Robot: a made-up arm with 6 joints. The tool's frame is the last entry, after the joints. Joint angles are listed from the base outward. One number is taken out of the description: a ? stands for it. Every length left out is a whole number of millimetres.
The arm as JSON. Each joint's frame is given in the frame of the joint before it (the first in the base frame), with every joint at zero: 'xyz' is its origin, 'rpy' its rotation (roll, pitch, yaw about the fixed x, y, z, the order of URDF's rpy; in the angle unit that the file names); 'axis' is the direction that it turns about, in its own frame. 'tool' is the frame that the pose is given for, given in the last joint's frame.
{
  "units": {
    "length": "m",
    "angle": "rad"
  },
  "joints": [
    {
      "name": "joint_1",
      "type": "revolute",
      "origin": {
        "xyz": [
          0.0,
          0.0,
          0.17
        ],
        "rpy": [
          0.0,
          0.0,
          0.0
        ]
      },
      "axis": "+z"
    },
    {
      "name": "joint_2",
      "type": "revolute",
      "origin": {
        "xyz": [
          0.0,
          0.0,
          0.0
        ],
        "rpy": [
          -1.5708,
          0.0,
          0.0
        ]
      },
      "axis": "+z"
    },
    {
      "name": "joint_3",
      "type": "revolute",
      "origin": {
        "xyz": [
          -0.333,
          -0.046,
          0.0
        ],
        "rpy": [
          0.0,
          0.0,
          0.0
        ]
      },
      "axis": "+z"
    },
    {
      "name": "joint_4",
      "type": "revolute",
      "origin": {
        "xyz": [
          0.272,
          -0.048,
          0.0
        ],
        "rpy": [
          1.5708,
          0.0,
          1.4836
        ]
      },
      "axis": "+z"
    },
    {
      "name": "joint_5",
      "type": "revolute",
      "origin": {
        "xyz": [
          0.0,
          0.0,
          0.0
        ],
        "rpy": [
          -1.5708,
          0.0,
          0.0
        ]
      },
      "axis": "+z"
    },
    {
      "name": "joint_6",
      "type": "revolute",
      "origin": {
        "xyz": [
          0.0,
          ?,
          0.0
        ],
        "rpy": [
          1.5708,
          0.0,
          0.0
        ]
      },
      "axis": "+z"
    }
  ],
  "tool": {
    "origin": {
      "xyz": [
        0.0,
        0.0,
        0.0
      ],
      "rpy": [
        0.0,
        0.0,
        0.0
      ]
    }
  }
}
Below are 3 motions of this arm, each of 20 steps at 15 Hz.
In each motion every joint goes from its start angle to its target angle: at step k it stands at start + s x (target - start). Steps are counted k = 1, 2, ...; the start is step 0. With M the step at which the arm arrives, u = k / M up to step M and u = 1 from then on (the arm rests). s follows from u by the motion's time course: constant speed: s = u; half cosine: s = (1 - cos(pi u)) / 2; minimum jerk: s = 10 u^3 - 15 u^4 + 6 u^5.
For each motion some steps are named. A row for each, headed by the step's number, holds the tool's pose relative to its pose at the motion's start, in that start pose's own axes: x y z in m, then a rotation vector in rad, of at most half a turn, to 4 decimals.
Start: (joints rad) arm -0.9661 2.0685 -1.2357 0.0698 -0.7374 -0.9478
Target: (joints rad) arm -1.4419 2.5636 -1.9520 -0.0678 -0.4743 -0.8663
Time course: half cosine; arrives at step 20
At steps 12, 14, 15, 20:
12: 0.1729 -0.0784 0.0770 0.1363 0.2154 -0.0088
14: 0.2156 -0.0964 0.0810 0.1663 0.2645 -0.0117
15: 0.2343 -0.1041 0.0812 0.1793 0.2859 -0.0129
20: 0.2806 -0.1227 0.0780 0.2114 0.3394 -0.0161

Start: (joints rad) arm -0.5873 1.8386 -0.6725 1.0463 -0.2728 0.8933
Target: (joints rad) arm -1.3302 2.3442 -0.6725 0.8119 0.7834 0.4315
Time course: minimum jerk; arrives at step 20
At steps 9, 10, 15, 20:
9: -0.0683 -0.0650 0.0506 0.4865 0.1308 -0.0111
10: -0.0821 -0.0814 0.0552 0.5879 0.1892 0.0084
15: -0.1280 -0.1455 0.0510 0.9264 0.5522 0.1750
20: -0.1367 -0.1591 0.0448 0.9810 0.6742 0.2382

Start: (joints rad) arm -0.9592 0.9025 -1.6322 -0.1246 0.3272 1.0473
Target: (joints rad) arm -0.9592 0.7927 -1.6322 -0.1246 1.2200 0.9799
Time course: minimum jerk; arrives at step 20
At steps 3, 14, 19, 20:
3: 0.0007 -0.0016 -0.0013 0.0182 0.0101 -0.0017
14: 0.0220 -0.0476 -0.0665 0.5634 0.3363 -0.0469
19: 0.0253 -0.0547 -0.0846 0.6699 0.4056 -0.0541
20: 0.0254 -0.0548 -0.0848 0.6707 0.4061 -0.0541

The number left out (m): -0.118
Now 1 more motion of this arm.
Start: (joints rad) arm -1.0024 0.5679 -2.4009 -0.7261 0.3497 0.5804
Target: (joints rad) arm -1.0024 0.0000 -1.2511 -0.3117 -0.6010 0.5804
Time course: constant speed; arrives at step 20
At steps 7, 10, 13, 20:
7: 0.0043 0.0178 -0.0395 -0.2171 -0.0608 0.1195
10: 0.0087 0.0215 -0.0632 -0.2897 -0.0919 0.1854
13: 0.0147 0.0225 -0.0903 -0.3486 -0.1267 0.2572
20: 0.0356 0.0144 -0.1643 -0.4299 -0.2233 0.4343

